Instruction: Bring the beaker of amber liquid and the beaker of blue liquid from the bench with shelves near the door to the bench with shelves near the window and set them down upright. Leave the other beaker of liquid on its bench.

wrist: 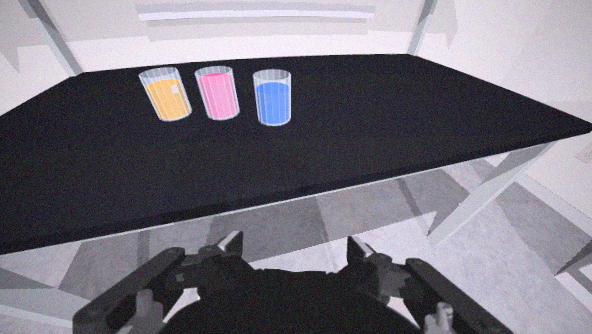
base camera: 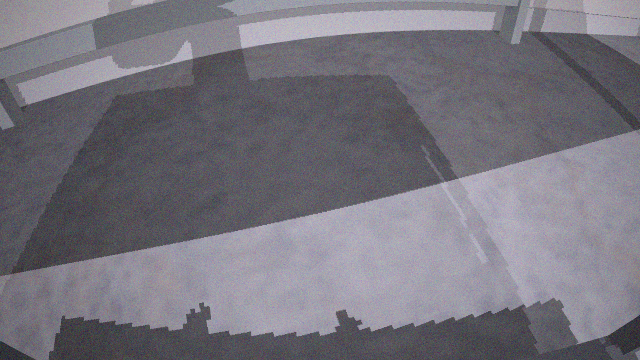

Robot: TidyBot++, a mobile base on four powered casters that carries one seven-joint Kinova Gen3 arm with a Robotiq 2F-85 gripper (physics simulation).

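Note:
In the wrist view, a glass beaker of amber liquid (wrist: 169, 99), a beaker of pink liquid (wrist: 219, 96) and a beaker of blue liquid (wrist: 273, 102) stand upright in a row on a black bench top (wrist: 350, 135). Amber is at the left, pink in the middle, blue at the right, with small gaps between them. My gripper (wrist: 294, 245) is open and empty, in front of the bench's near edge and apart from the beakers. The beakers do not show in the base camera view. Which of the two benches this is cannot be told from these frames.
A pale rail (wrist: 255, 13) runs along the wall behind the bench. Upright posts (wrist: 422, 27) stand at the bench's back corners. A bench leg (wrist: 492, 190) stands below its right end. In the base camera view, a pale bench leg (base camera: 518, 25) stands at the upper right.

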